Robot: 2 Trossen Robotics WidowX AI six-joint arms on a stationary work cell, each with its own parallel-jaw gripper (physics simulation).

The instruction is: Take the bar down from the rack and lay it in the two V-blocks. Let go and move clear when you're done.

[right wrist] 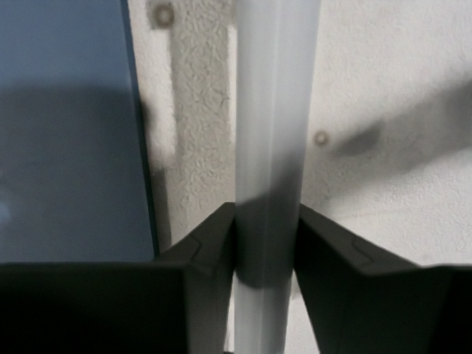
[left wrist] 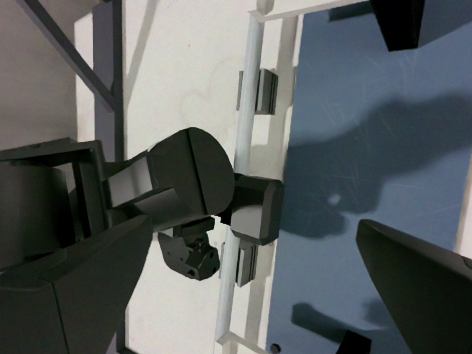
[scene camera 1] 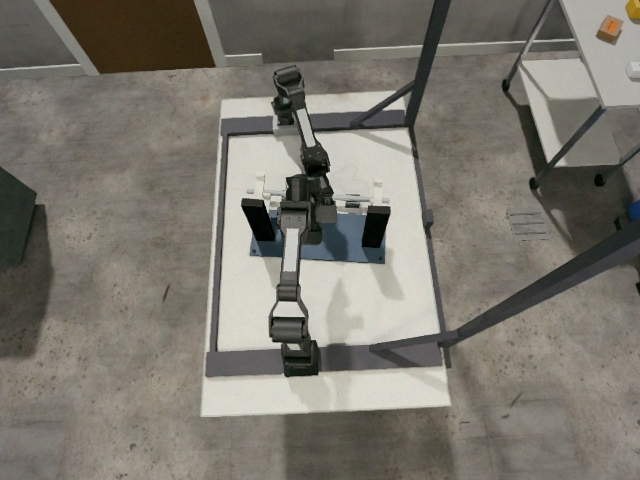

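Pixels of known places: left gripper, fingertip midpoint: (left wrist: 254, 228); right gripper, fingertip midpoint: (right wrist: 260, 212) (scene camera 1: 316, 198); left arm's base at its link origin: (scene camera 1: 300, 357); right arm's base at its link origin: (scene camera 1: 285, 118).
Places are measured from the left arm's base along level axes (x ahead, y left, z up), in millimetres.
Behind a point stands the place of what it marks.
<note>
The pale grey bar (scene camera 1: 361, 198) {x 537, y -232, z -24 mm} (left wrist: 245, 135) {x 546, y -144, z -27 mm} (right wrist: 272, 125) {x 567, y -34, z -24 mm} runs lengthwise over both V-blocks; whether it touches them cannot be told. In the left wrist view one dark V-block (left wrist: 267, 92) {x 526, y -199, z -47 mm} shows on both sides of the bar at the top, and the other V-block (left wrist: 247, 267) {x 556, y 31, z -48 mm} lies lower, mostly to the bar's right. My right gripper (right wrist: 260, 212) {x 562, y -73, z -52 mm} is shut on the bar near its middle. My left gripper is open and empty, high above the bar and the right gripper. The rack's white arms (scene camera 1: 377, 190) {x 473, y -264, z 144 mm} (left wrist: 320, 6) {x 439, y -248, z 14 mm} are at the bar's two ends.
The rack's blue base plate (scene camera 1: 336, 252) {x 353, y -132, z -65 mm} (left wrist: 360, 165) {x 419, y -106, z -65 mm} (right wrist: 65, 150) {x 486, y -43, z -65 mm} lies beside the V-blocks. Two black uprights (scene camera 1: 258, 219) {x 409, y 110, z 115 mm} (scene camera 1: 376, 227) {x 365, y -254, z 106 mm} stand on it. Both arms crowd together over the rack's middle. Dark frame posts (scene camera 1: 427, 62) {x 870, y -455, z 258 mm} rise at the table's right side.
</note>
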